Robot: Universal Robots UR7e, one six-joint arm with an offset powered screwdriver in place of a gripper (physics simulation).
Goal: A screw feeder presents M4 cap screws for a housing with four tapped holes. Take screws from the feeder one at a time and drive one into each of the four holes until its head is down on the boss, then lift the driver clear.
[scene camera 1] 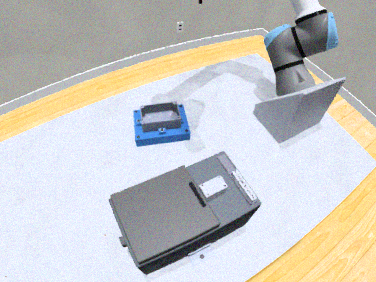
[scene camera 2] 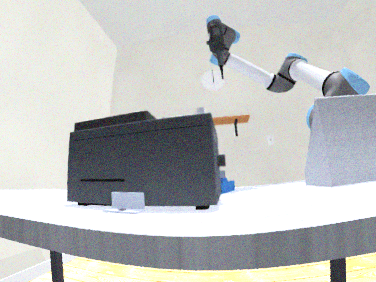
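The grey open-topped housing (scene camera 1: pixel 161 123) sits in a blue fixture (scene camera 1: pixel 164 138) (scene camera 2: pixel 228 186) behind the feeder; its corner holes are too small to judge for screws. The screw feeder, a large dark box (scene camera 1: pixel 162 217) (scene camera 2: pixel 145 162), stands nearer the camera. My screwdriver (scene camera 2: pixel 222 73) points downward, high above the table; in scene camera 1 a dark tip (scene camera 1: pixel 200 1) shows at the top edge. The driver is well clear of the housing and feeder. Whether a screw is on its tip cannot be seen.
A grey angled panel (scene camera 1: pixel 300 112) (scene camera 2: pixel 345 140) stands in front of the arm's base on the right. A small white block (scene camera 1: pixel 213 186) sits on the feeder's top. A small light plate (scene camera 2: pixel 128 200) stands at the feeder's near side.
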